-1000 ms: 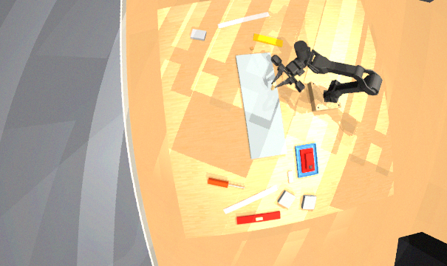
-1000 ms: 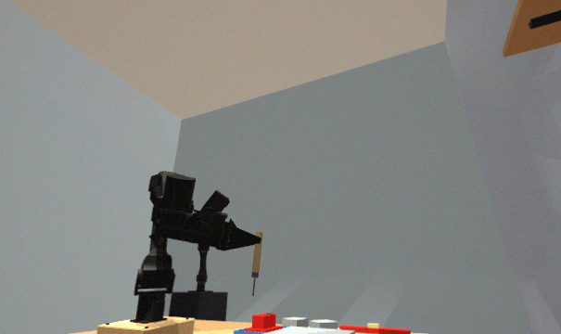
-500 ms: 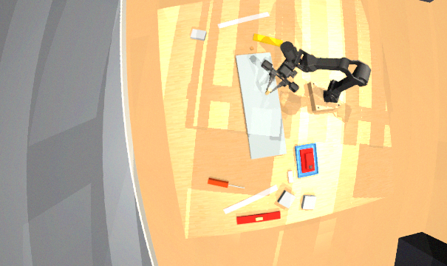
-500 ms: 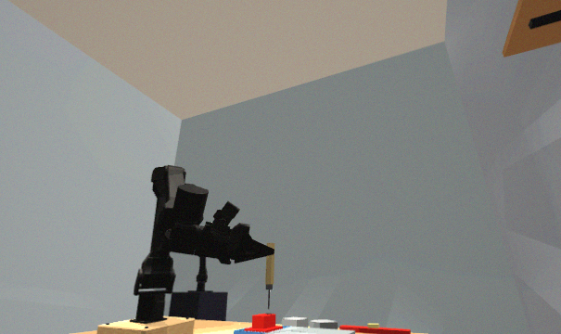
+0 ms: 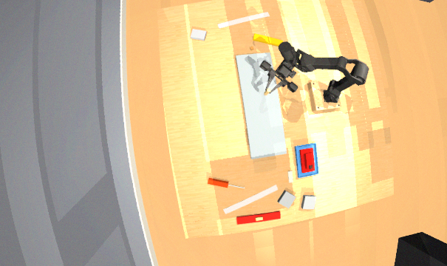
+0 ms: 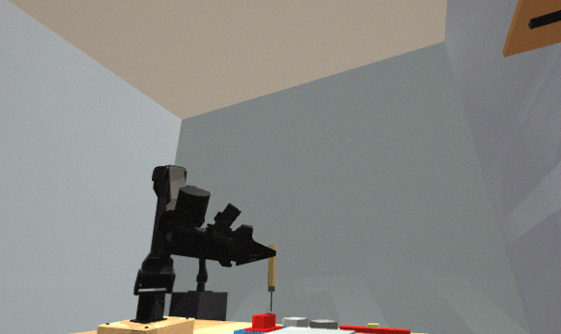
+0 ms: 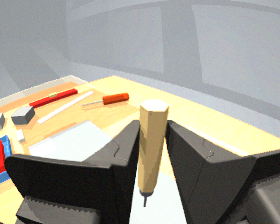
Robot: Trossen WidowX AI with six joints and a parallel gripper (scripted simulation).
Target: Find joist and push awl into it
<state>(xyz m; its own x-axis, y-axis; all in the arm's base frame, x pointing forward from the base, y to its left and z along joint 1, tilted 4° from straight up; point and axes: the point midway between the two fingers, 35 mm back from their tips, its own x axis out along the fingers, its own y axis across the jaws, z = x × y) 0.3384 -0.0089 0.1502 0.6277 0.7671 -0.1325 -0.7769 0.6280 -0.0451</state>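
My gripper tip is 60 mm above the thin awl. The rest, counted from my gripper tip: blue tray (320 mm to the left, 240 mm behind, 190 mm below); red stud finder (330 mm to the left, 240 mm behind, 150 mm below); yellow bar (320 mm to the right, 190 mm below, 60 mm behind).
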